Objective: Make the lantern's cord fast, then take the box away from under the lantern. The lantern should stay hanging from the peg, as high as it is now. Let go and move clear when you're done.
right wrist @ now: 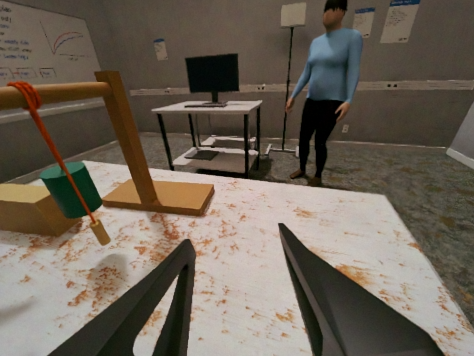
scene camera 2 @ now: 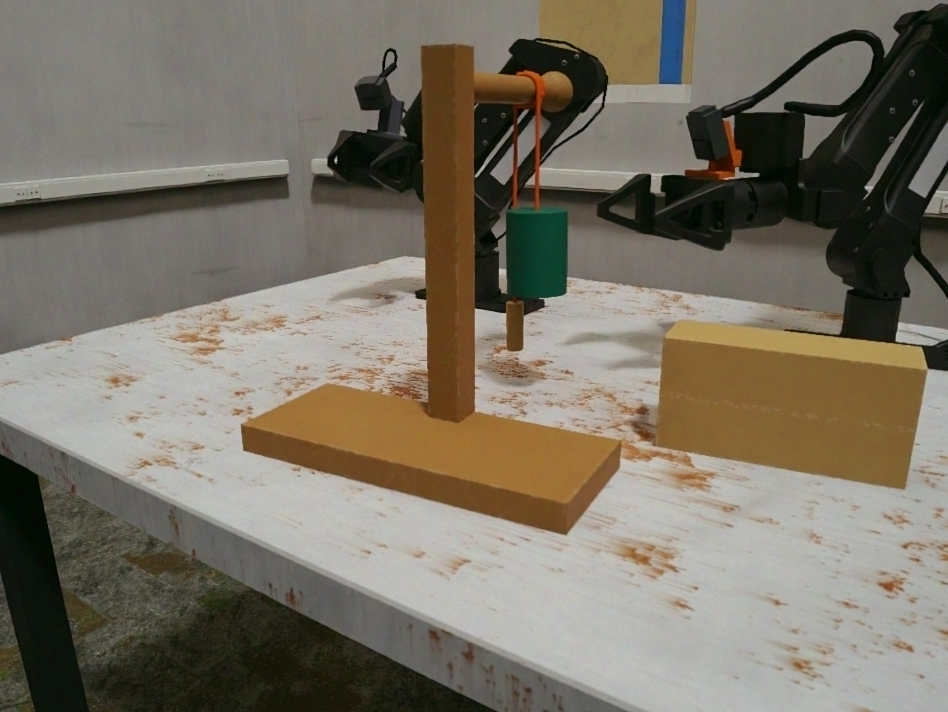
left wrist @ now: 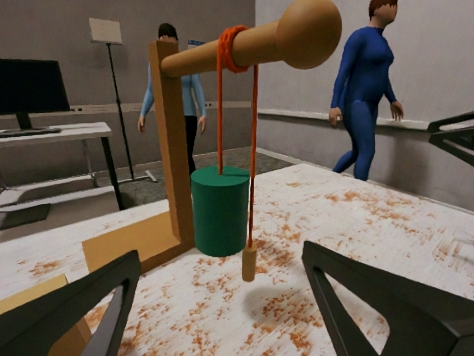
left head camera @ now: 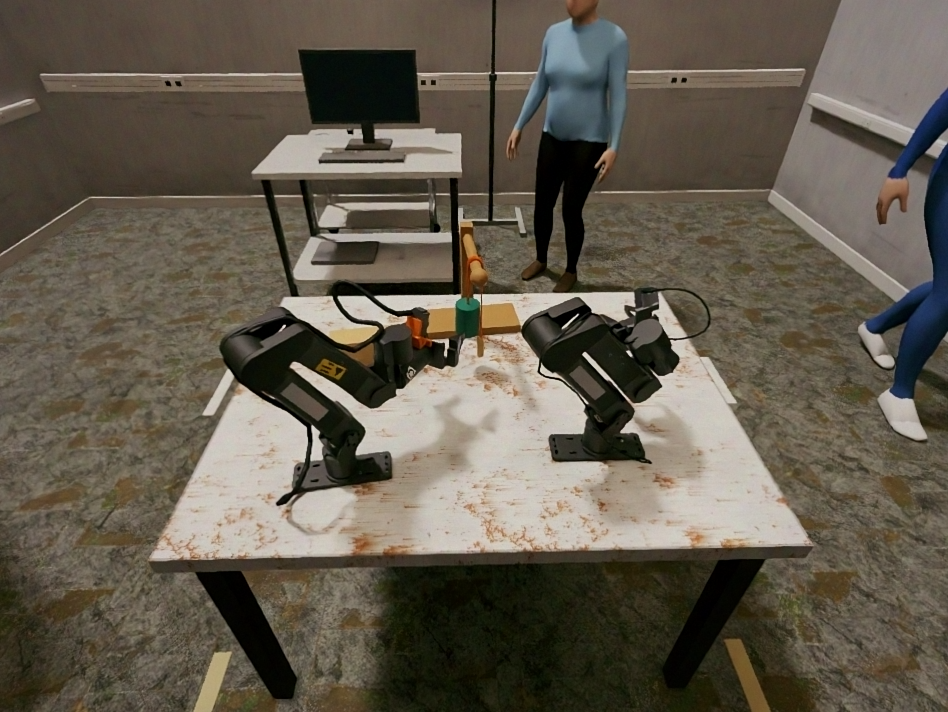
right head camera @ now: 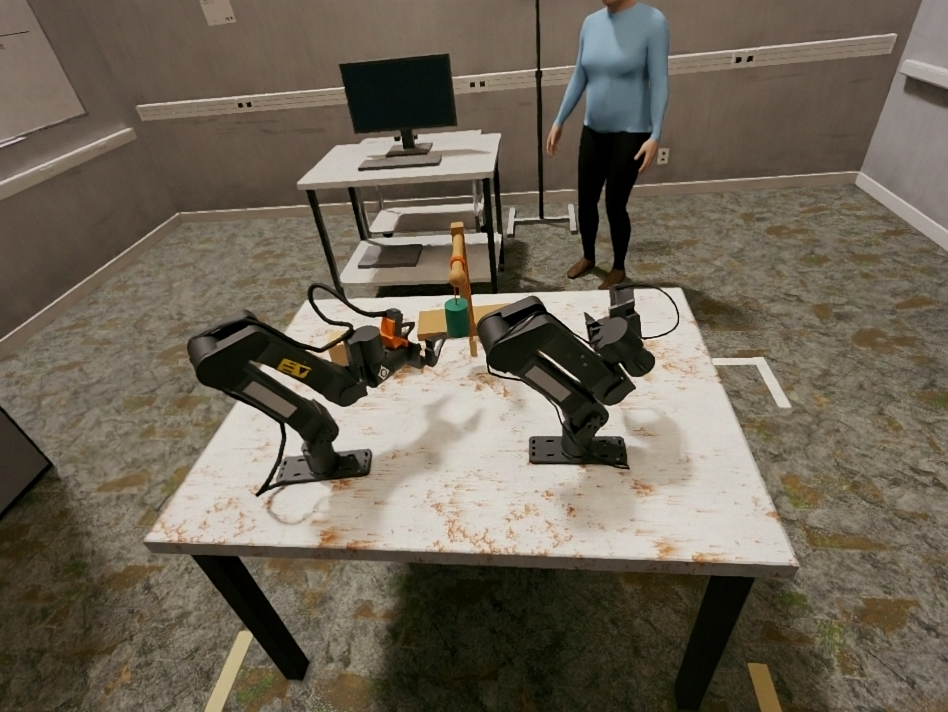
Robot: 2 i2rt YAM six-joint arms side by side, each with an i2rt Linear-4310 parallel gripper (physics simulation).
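Frame: origin at the left arm's base, x ahead, y left, z up, level; millimetres.
Seen in the pictures: left gripper, fingertip midpoint: (scene camera 2: 624,215) (left wrist: 223,254) (left head camera: 446,328) (right head camera: 430,329); right gripper, fingertip midpoint: (right wrist: 234,237) (scene camera 2: 349,165) (left wrist: 428,132) (left head camera: 612,311) (right head camera: 597,309); left arm's base, link origin: (left head camera: 343,472) (right head camera: 325,467); right arm's base, link origin: (scene camera 2: 478,302) (left head camera: 595,448) (right head camera: 576,451).
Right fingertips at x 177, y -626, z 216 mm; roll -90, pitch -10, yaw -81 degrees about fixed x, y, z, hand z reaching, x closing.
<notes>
Offsets run from my right fingertips to a thing's top centre. "pt": to the spot under its first point. Level surfaces: height alone.
The green lantern @[dx +133, dy +311, dz -26 mm] (left head camera: 467,318) (right head camera: 455,318) (scene camera 2: 536,252) (left wrist: 220,212) (right wrist: 72,190) hangs upright in the air from the wooden peg @[dx +157, dy +293, dz +97 mm] (scene camera 2: 498,89) (left wrist: 265,42) (right wrist: 70,93). Its orange cord @[pt dx +133, dy +310, dz +27 mm] (scene camera 2: 537,153) (left wrist: 220,115) is wrapped around the peg, and the free end with a small wooden cylinder @[pt dx +124, dy +286, dz -147 mm] (scene camera 2: 515,325) (left wrist: 249,265) (right wrist: 100,233) hangs beside the lantern. The tan box @[dx +175, dy +556, dz -116 mm] (scene camera 2: 781,406) (right wrist: 30,205) stands on the table, apart from the lantern. My left gripper (scene camera 2: 628,210) (left wrist: 223,254) is open and empty, a little away from the lantern. My right gripper (scene camera 2: 354,164) (right wrist: 234,237) is partly open and empty, farther off.
The peg's stand has an upright post @[dx +272, dy +290, dz +114 mm] (scene camera 2: 450,229) on a flat wooden base (scene camera 2: 367,452) (right wrist: 180,195). Behind the table @[dz -216 mm] (left head camera: 498,528) stand a cart with a monitor (left head camera: 360,85) and a person in light blue (left head camera: 586,84). A person in dark blue (left wrist: 362,85) is beyond the table.
</notes>
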